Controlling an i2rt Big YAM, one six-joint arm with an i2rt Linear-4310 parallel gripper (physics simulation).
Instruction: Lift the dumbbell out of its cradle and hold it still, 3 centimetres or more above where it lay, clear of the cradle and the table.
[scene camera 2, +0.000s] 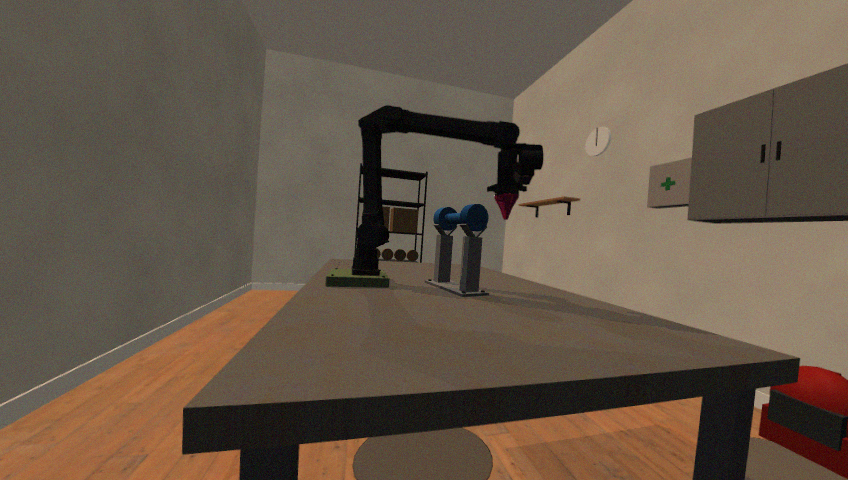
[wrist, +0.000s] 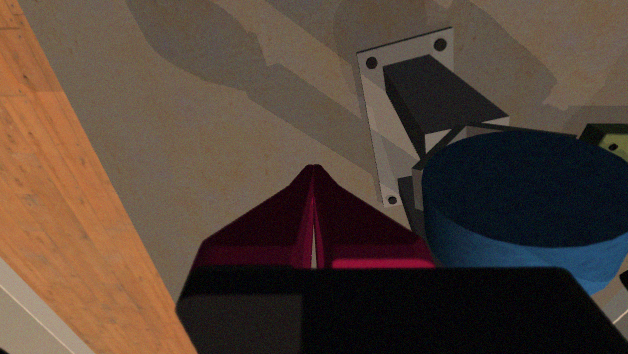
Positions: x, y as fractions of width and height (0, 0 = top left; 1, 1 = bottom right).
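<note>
Gripper (wrist: 0.50, 0.50). Blue dumbbell (scene camera 2: 0.56, 0.45), also (wrist: 0.82, 0.56). Cradle (scene camera 2: 0.56, 0.51).
</note>
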